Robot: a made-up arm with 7 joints.
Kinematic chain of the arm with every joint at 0, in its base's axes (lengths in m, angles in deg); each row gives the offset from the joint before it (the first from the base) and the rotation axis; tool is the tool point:
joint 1: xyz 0 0.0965 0 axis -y
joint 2: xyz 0 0.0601 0 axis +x
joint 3: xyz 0 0 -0.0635 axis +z
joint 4: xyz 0 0 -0.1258 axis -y
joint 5: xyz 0 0 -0.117 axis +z
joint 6: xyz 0 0 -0.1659 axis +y
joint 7: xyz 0 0 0 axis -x
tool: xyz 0 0 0
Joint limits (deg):
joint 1: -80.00..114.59
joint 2: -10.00..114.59
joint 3: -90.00..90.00
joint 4: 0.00..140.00
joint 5: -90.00..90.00
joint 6: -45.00..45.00
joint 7: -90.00..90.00
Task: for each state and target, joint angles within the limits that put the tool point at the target. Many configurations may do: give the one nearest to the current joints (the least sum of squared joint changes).
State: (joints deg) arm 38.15 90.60 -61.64 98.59 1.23 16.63 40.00
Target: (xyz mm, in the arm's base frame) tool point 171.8 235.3 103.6
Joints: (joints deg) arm 82.92 114.59 -54.87 130.41 1.23 16.63 40.00
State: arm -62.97 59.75 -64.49 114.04 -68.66 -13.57 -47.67
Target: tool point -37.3 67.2 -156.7
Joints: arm -55.45 63.68 -53.69 139.90 -68.66 -13.57 -47.67
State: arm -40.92 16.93 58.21 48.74 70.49 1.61 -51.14
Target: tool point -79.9 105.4 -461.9
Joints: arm -11.90 -9.28 55.72 6.15 70.49 1.61 -51.14
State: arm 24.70 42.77 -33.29 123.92 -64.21 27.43 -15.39
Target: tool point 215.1 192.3 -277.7
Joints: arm 3.10 50.16 -44.89 85.29 -64.21 27.43 -15.39
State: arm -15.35 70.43 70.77 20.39 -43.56 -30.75 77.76
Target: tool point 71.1 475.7 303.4
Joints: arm -6.19 110.98 77.72 39.15 -43.56 -30.75 77.76
